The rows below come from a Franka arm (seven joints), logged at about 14 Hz.
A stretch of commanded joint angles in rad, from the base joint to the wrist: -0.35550 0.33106 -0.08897 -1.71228 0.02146 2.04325 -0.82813; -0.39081 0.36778 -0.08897 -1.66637 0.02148 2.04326 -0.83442; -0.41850 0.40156 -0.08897 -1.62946 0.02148 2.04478 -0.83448; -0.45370 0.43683 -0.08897 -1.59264 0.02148 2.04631 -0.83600; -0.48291 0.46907 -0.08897 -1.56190 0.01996 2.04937 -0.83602; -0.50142 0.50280 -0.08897 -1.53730 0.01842 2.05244 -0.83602; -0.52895 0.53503 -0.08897 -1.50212 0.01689 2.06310 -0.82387; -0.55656 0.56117 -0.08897 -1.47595 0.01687 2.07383 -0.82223; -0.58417 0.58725 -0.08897 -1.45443 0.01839 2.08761 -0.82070; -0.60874 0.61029 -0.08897 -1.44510 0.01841 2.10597 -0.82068
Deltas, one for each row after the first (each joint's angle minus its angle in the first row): -0.03531 0.03672 0.00000 0.04591 0.00002 0.00001 -0.00629; -0.06300 0.07050 0.00000 0.08282 0.00002 0.00153 -0.00635; -0.09820 0.10577 0.00000 0.11964 0.00002 0.00306 -0.00787; -0.12741 0.13801 0.00000 0.15038 -0.00150 0.00612 -0.00789; -0.14592 0.17174 0.00000 0.17498 -0.00304 0.00919 -0.00789; -0.17345 0.20397 0.00000 0.21016 -0.00457 0.01985 0.00426; -0.20106 0.23011 0.00000 0.23633 -0.00459 0.03058 0.00590; -0.22867 0.25619 0.00000 0.25785 -0.00307 0.04436 0.00743; -0.25324 0.27923 0.00000 0.26718 -0.00305 0.06272 0.00745
